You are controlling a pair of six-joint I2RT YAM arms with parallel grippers.
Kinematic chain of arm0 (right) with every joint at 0, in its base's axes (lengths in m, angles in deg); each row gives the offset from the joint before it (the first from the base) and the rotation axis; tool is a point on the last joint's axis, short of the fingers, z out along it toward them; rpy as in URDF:
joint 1: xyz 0 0 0.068 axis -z
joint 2: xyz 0.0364 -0.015 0.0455 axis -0.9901 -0.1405 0
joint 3: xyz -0.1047 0.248 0.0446 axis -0.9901 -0.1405 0
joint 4: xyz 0.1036 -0.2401 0.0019 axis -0.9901 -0.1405 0
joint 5: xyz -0.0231 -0.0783 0.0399 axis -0.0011 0.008 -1
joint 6: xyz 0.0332 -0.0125 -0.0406 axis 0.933 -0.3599 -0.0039
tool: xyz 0 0 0 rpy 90.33 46.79 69.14
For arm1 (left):
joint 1: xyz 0 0 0.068 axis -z
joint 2: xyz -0.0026 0.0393 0.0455 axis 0.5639 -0.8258 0
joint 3: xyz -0.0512 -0.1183 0.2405 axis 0.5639 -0.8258 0
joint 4: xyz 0.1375 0.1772 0.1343 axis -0.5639 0.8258 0
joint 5: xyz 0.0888 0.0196 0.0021 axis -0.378 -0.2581 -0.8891
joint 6: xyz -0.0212 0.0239 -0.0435 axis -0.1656 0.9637 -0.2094
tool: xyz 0 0 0 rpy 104.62 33.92 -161.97
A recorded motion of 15 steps. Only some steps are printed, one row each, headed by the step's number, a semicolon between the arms.
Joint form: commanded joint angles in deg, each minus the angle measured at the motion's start. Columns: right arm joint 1, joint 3, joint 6, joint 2, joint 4, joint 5; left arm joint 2, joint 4, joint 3, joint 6, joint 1, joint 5.
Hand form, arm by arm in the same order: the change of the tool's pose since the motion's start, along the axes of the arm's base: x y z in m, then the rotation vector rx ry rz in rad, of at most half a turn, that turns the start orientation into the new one. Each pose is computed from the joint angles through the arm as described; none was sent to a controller.
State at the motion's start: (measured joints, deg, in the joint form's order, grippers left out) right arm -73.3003 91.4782 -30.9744 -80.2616 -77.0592 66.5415; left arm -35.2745 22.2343 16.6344 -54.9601 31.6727 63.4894
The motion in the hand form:
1: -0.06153 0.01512 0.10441 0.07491 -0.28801 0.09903; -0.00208 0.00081 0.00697 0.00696 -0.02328 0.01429
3: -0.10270 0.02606 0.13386 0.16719 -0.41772 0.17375; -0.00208 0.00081 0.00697 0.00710 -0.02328 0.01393
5: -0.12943 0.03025 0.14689 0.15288 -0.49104 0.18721; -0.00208 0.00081 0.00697 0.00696 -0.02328 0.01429
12: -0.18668 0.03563 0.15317 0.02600 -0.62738 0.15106; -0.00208 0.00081 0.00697 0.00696 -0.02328 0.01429
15: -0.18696 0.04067 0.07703 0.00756 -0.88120 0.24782; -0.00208 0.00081 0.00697 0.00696 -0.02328 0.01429
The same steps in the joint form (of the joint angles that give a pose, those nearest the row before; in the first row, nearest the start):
1: -0.09 12.63 -1.25 10.60 -7.50 -8.61; 0.68 -0.09 0.59 -0.55 -0.09 -0.59
3: -0.09 14.23 -0.63 17.07 -8.94 -16.24; 0.68 -0.09 0.59 -0.52 -0.09 -0.59
5: -0.09 14.23 -0.74 21.42 -8.98 -16.52; 0.68 -0.09 0.59 -0.55 -0.09 -0.59
12: -0.37 8.81 -1.73 32.89 -6.25 -10.38; 0.68 -0.09 0.59 -0.55 -0.09 -0.59
15: -1.73 -24.44 -2.75 50.58 24.00 -13.79; 0.68 -0.09 0.59 -0.55 -0.09 -0.59

